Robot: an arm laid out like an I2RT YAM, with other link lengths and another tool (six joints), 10 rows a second.
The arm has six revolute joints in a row. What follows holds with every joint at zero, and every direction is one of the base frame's.
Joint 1 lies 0.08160 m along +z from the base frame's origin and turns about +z.
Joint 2 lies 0.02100 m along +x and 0.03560 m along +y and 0.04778 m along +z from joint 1 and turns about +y.
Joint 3 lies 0.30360 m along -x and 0.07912 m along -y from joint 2 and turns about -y.
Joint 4 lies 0.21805 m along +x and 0.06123 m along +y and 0.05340 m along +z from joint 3 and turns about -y.
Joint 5 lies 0.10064 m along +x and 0.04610 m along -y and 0.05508 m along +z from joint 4 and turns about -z.
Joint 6 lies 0.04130 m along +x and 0.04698 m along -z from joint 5 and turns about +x.
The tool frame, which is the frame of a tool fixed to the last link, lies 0.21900 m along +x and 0.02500 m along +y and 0.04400 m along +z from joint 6; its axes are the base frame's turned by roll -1.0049, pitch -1.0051 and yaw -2.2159 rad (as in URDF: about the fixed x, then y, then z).
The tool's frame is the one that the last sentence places.
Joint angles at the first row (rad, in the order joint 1, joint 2, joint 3, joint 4, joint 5, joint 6):
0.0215, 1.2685, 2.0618, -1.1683, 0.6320, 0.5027
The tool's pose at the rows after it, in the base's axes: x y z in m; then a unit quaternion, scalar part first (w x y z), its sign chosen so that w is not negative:
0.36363, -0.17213, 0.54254, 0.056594, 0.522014, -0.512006, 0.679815
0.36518, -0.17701, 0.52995, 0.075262, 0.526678, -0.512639, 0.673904
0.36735, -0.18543, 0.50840, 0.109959, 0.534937, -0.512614, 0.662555
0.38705, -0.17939, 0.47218, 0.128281, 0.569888, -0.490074, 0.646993
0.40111, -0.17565, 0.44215, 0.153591, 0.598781, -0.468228, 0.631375
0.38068, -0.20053, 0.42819, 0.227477, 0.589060, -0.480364, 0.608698
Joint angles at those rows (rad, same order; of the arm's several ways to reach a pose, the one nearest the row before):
0.0210, 1.2641, 2.0325, -1.1640, 0.6228, 0.5046
0.0222, 1.2640, 1.9950, -1.1575, 0.6485, 0.5032
0.0268, 1.2710, 1.9409, -1.1554, 0.6984, 0.5027
0.0287, 1.2767, 1.8269, -1.0939, 0.6834, 0.4569
0.0399, 1.3000, 1.7630, -1.0694, 0.6962, 0.4190
0.0521, 1.3439, 1.8020, -1.1901, 0.8347, 0.4804

